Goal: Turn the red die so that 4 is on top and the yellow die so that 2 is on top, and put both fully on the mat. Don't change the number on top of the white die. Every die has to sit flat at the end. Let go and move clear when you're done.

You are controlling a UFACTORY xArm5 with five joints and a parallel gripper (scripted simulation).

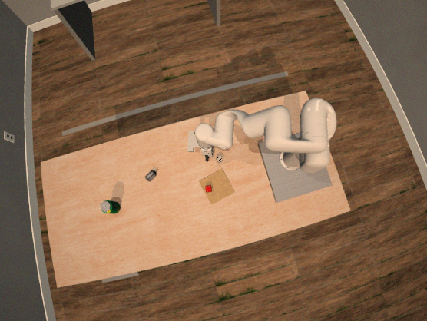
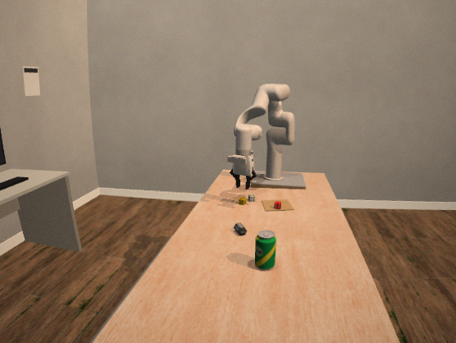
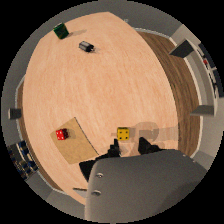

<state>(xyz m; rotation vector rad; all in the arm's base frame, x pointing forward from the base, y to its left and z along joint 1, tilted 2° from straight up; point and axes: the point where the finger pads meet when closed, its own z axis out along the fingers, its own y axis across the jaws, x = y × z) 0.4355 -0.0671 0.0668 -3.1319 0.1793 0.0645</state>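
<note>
Right now my hand is 90 mm above the yellow die. From my hand the other things lie so: brown mat: 30 mm behind, 170 mm to the left, 100 mm below; then white die: 60 mm behind, 30 mm to the left, 90 mm below; then red die: 20 mm ahead, 180 mm to the left, 80 mm below.
</note>
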